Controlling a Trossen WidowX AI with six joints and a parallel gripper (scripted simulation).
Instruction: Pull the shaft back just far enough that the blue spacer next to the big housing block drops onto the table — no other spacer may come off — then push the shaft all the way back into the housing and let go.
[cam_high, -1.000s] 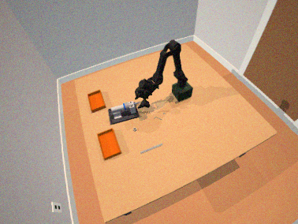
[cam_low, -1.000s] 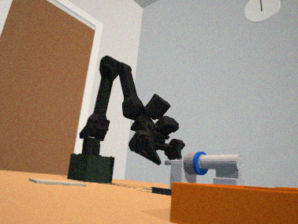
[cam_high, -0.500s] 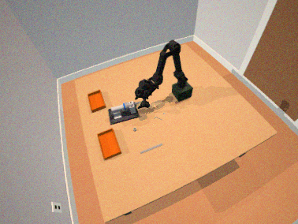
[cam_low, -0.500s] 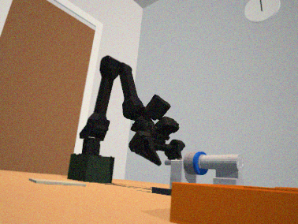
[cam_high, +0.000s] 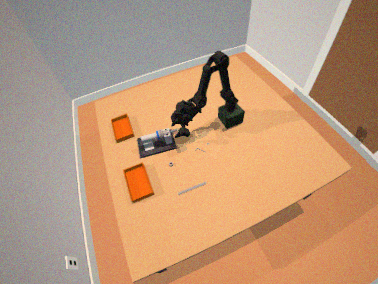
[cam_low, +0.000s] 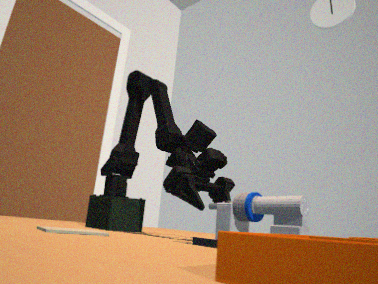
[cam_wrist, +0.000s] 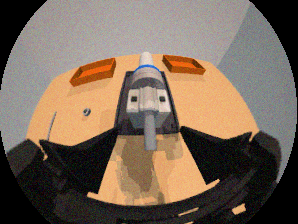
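Now: the grey shaft 60 mm ahead of my gripper tip, 20 mm to the right of it and 10 mm above it. Round my gripper tip: blue spacer (90 mm ahead, 30 mm to the right, 10 mm above); grey spacer (80 mm ahead, 30 mm to the right, 10 mm above); fixture (120 mm ahead, 40 mm to the right, 20 mm below).
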